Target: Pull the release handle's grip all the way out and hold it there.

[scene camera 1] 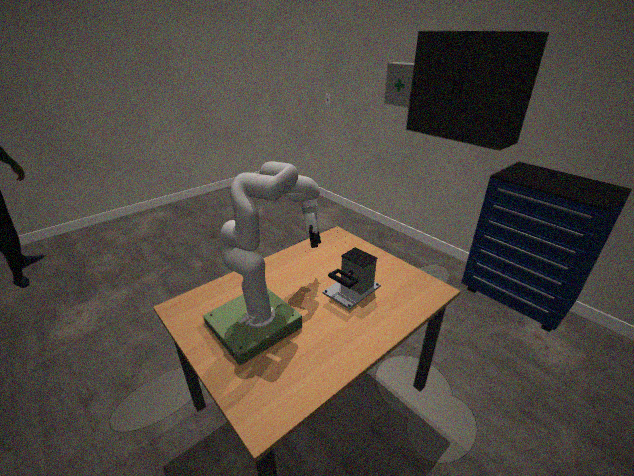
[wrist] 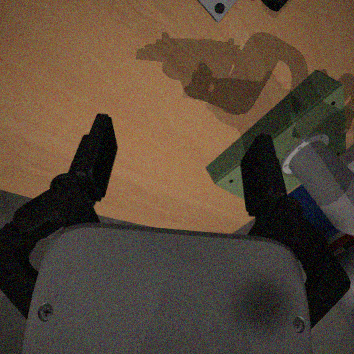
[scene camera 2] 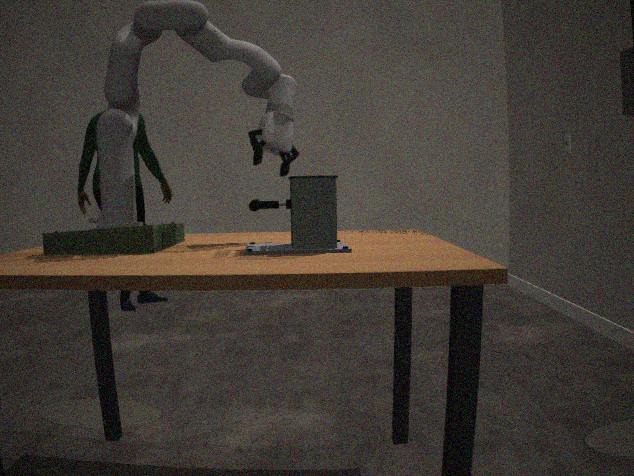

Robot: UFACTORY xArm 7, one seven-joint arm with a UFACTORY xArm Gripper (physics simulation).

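The release handle's black loop grip [scene camera 1: 342, 281] [scene camera 2: 267, 204] sticks out sideways from a grey box [scene camera 1: 366, 274] [scene camera 2: 313, 212]. A short light rod shows between grip and box in scene camera 2. The box stands on a grey base plate [scene camera 1: 351, 298] [scene camera 2: 271, 250] [wrist: 209, 4]; a corner of the plate shows at the top of the wrist view. A dark piece [wrist: 275, 4] beside it may be part of the grip. My gripper [scene camera 1: 314, 242] [scene camera 2: 270, 169] [wrist: 182, 138] is open and empty. It is higher than the grip and apart from it, on its far side in scene camera 1.
The arm's green base block [scene camera 1: 230, 312] [scene camera 2: 99, 240] [wrist: 260, 145] stands on the wooden table [scene camera 1: 327, 358] [scene camera 2: 409, 261] [wrist: 150, 185]. A blue drawer cabinet [scene camera 1: 532, 245] stands beyond the table. A person [scene camera 1: 10, 230] [scene camera 2: 148, 153] stands behind the arm in scene camera 2.
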